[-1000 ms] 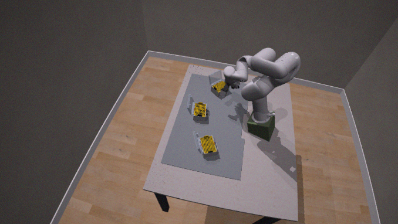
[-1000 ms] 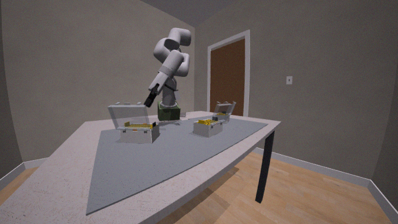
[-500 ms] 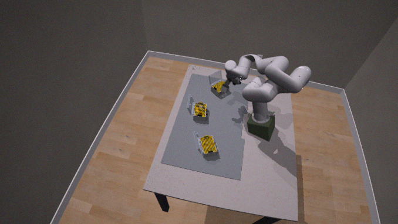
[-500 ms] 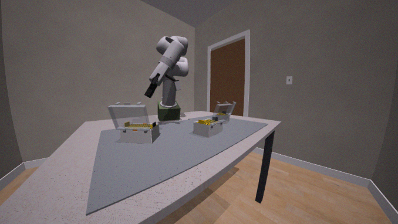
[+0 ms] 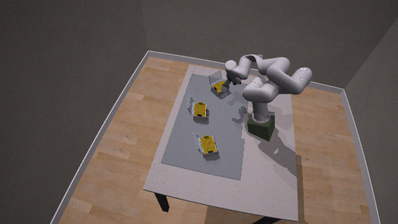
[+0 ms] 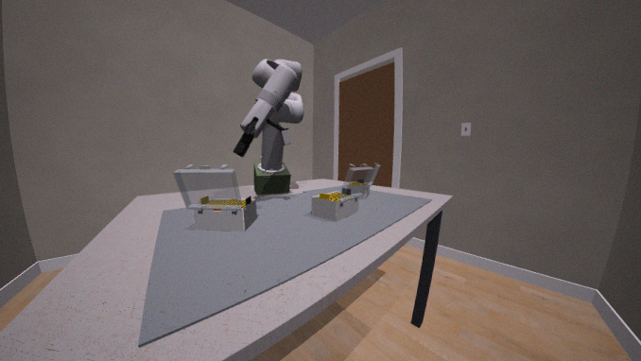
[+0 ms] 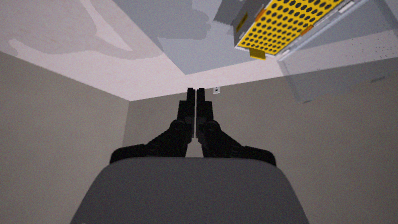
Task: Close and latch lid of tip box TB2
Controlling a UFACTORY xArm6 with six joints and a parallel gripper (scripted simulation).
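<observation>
The lid is 140 mm ahead of my hand, 130 mm to the right of it and 90 mm below it. The rest, counted from my hand: tip box (130 mm below, 100 mm ahead, 90 mm to the right); then bench tape (190 mm below, 50 mm ahead, 40 mm to the right).
</observation>
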